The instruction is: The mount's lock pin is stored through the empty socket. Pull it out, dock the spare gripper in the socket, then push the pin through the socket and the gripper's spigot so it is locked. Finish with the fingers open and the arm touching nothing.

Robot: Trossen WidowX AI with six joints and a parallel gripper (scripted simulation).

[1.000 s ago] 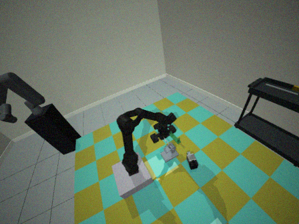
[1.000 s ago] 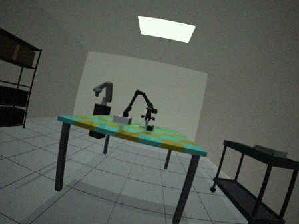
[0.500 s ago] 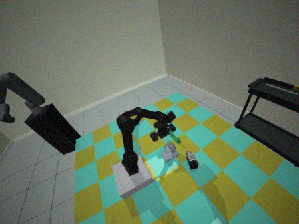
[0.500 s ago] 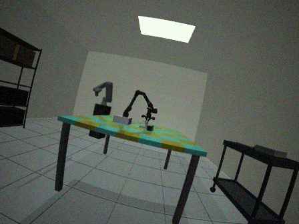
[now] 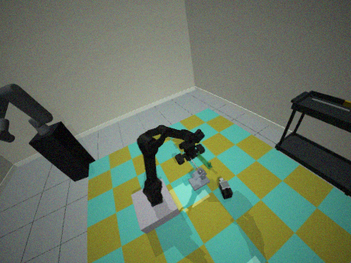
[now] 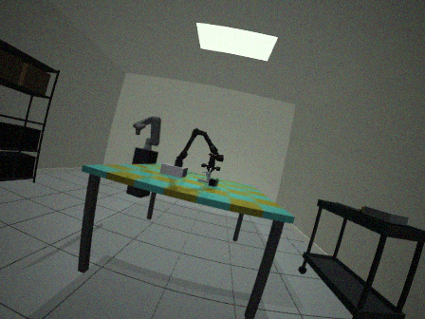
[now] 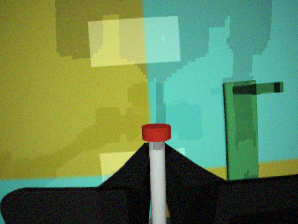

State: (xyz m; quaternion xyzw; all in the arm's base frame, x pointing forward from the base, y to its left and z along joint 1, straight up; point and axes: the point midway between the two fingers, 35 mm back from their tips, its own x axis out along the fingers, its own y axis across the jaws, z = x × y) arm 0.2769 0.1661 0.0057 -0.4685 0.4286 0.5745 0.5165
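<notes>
Right now my gripper tip is 9 cm short of the green stand, 3 cm above it and 1 cm to the left of it. Also, from my gripper tip: socket 13 cm to the right; then spare gripper 25 cm to the right, 10 cm ahead, 3 cm below.
</notes>
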